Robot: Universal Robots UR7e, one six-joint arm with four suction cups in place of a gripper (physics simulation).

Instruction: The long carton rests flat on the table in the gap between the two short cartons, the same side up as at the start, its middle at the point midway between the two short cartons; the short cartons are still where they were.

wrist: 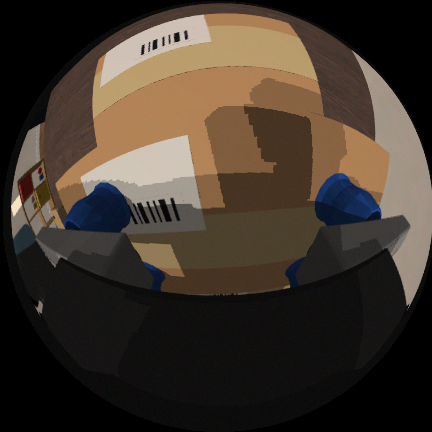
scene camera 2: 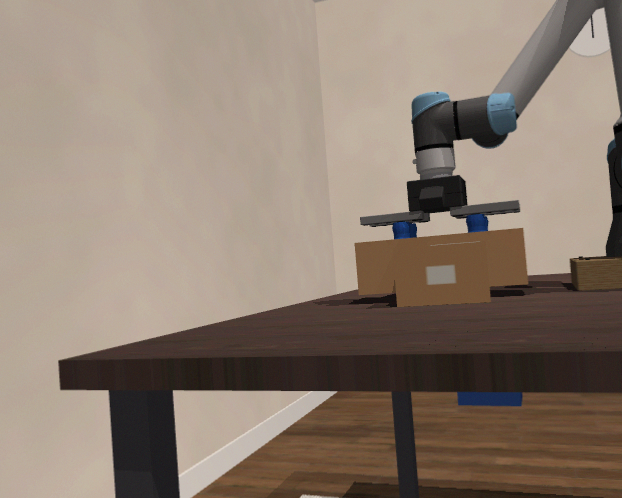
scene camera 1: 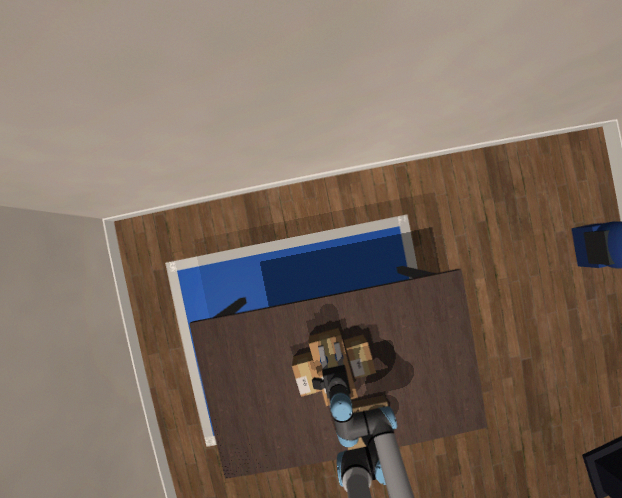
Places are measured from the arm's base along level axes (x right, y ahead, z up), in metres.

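Pixels of known places: hand, tool point: (wrist: 223, 234).
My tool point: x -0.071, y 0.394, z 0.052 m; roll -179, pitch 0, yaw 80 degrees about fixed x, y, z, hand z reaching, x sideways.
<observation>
Ahead of a thing's pixels: the offset from my tool point to its top centre. Level surfaces: height alone.
The long carton @(dy +0.005, dx -0.002, dz +0.014 m) (scene camera 1: 317, 343) (scene camera 2: 376, 267) (wrist: 250, 235) hangs level under my suction gripper (scene camera 1: 330, 354) (scene camera 2: 441, 234) (wrist: 222, 235), whose blue cups press on its taped, labelled top. It is low between the two short cartons, its underside seemingly a little above the table, with shadow below. The left short carton @(dy +0.009, dx -0.131, dz -0.005 m) (scene camera 1: 303, 370) (scene camera 2: 441, 293) (wrist: 210, 90) stands flat beside one long side. The right short carton @(dy -0.008, dx +0.134, dz -0.005 m) (scene camera 1: 359, 352) stands on the other side and is hidden in scene camera 2. The widths of the side gaps are hard to judge.
The dark table @(dz -0.105 m) (scene camera 1: 425, 332) (scene camera 2: 311, 337) carries the cartons. A wooden block (scene camera 1: 369, 403) (scene camera 2: 596, 273) lies toward the robot base. The arm covers part of the scene from above. A blue mat with a pale border (scene camera 1: 218, 285) lies on the floor beyond the table.
</observation>
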